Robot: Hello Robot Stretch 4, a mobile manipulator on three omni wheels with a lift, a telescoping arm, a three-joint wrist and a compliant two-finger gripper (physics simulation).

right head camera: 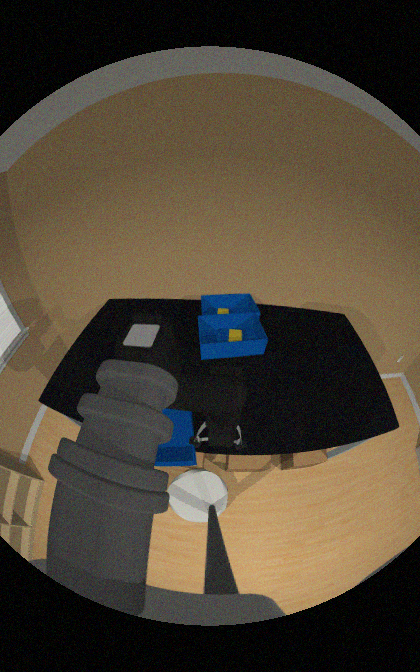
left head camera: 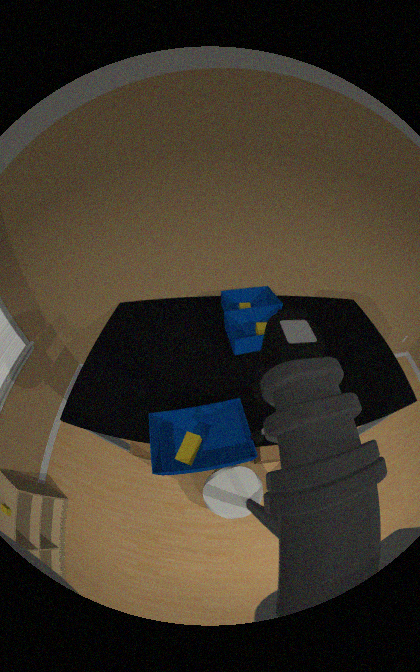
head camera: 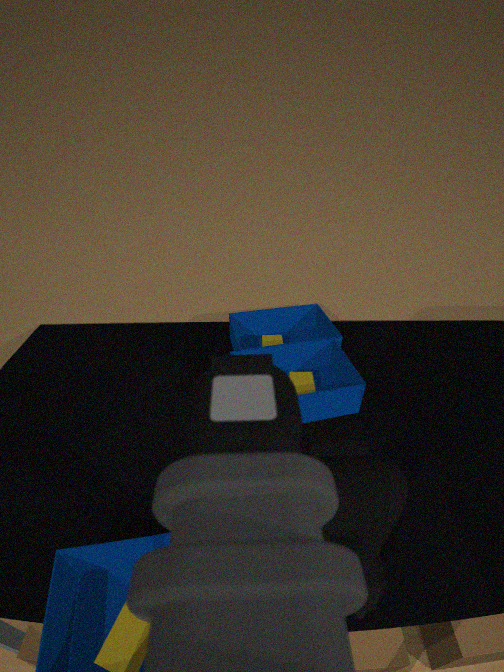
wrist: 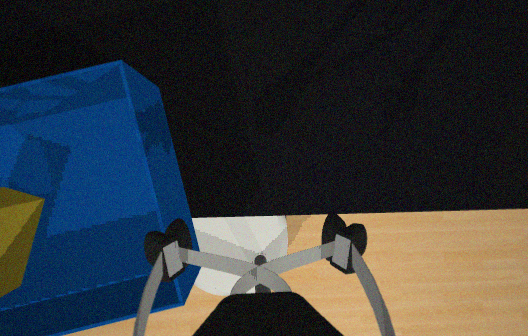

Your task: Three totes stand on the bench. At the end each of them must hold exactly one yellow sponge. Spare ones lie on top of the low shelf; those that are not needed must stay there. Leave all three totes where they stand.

same spot on black bench: (left head camera: 152,355) = (head camera: 90,431)
